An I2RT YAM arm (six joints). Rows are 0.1 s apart.
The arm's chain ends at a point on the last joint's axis. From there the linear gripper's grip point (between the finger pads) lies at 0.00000 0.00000 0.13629 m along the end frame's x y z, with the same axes.
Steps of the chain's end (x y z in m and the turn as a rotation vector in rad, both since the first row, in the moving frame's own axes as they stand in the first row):
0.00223 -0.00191 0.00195 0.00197 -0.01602 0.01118
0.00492 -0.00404 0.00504 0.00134 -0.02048 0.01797
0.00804 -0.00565 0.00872 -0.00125 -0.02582 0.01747
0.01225 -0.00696 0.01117 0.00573 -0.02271 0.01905
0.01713 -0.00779 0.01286 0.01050 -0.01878 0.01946
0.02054 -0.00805 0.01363 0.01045 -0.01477 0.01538
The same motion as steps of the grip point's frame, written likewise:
0.00005 -0.00219 0.00193 0.00197 -0.01602 0.01118
0.00213 -0.00425 0.00501 0.00134 -0.02048 0.01797
0.00452 -0.00551 0.00867 -0.00125 -0.02582 0.01747
0.00916 -0.00777 0.01113 0.00573 -0.02271 0.01905
0.01458 -0.00925 0.01283 0.01050 -0.01878 0.01946
0.01854 -0.00949 0.01361 0.01045 -0.01477 0.01538

